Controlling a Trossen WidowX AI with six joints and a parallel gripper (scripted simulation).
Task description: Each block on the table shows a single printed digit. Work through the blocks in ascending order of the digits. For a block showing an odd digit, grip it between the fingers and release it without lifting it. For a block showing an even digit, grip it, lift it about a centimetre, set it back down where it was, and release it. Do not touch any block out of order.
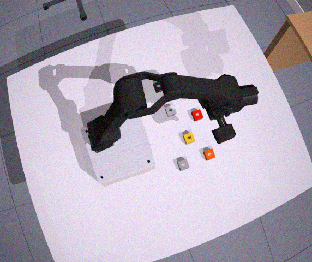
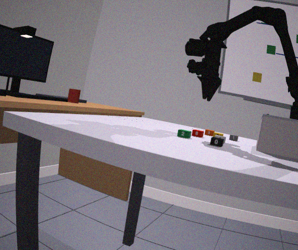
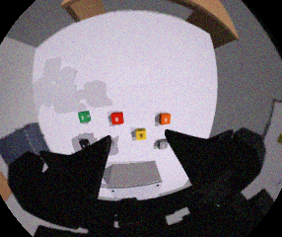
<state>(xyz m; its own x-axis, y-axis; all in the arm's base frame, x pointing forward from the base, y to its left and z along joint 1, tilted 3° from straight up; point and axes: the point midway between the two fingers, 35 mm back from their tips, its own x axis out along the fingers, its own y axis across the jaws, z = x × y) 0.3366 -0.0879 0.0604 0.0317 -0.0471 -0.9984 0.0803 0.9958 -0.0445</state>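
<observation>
The black block lies 21 cm to the left of my gripper tip, 11 cm below it and 7 cm behind it. Also, from my gripper tip: orange block 11 cm below, 9 cm to the right, 2 cm behind; yellow block 11 cm below, 6 cm behind, 1 cm to the right; red block 11 cm below, 5 cm to the left.
</observation>
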